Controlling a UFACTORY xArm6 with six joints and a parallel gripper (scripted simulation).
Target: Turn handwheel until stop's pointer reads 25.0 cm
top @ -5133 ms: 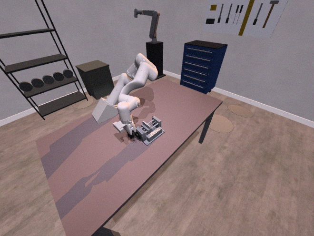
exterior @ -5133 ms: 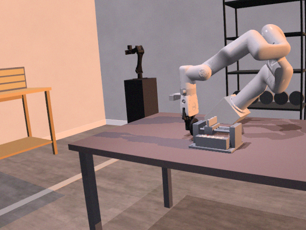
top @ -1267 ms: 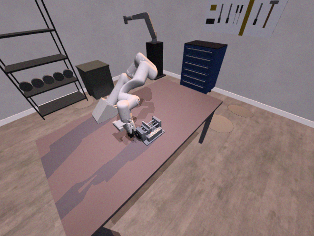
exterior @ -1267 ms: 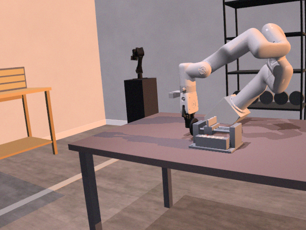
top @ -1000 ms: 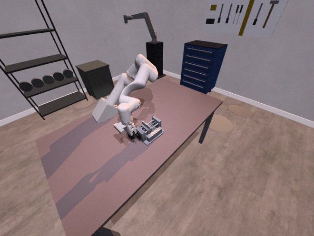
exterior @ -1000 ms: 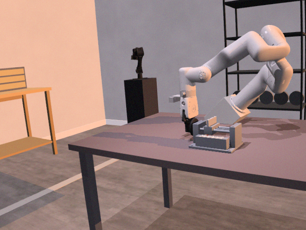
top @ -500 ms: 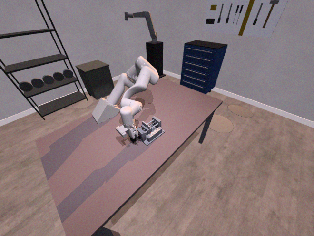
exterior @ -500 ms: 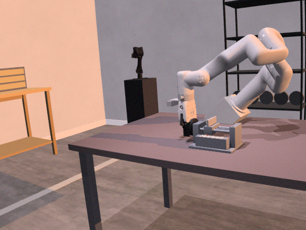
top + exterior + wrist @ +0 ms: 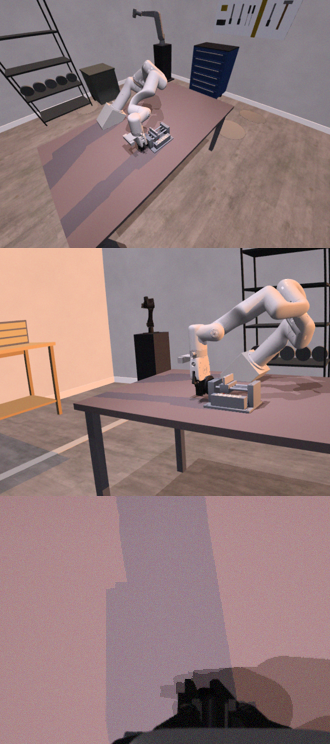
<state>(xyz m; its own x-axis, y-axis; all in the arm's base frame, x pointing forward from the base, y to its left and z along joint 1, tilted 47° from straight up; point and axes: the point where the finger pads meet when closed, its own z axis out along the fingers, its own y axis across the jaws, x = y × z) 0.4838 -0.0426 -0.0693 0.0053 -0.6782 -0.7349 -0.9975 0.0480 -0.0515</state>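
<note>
The black handwheel lies 2 cm to the left of my hand and 1 cm above it. From my hand the other things lie so: sliding stop block (13 cm to the left, 4 cm above).
</note>
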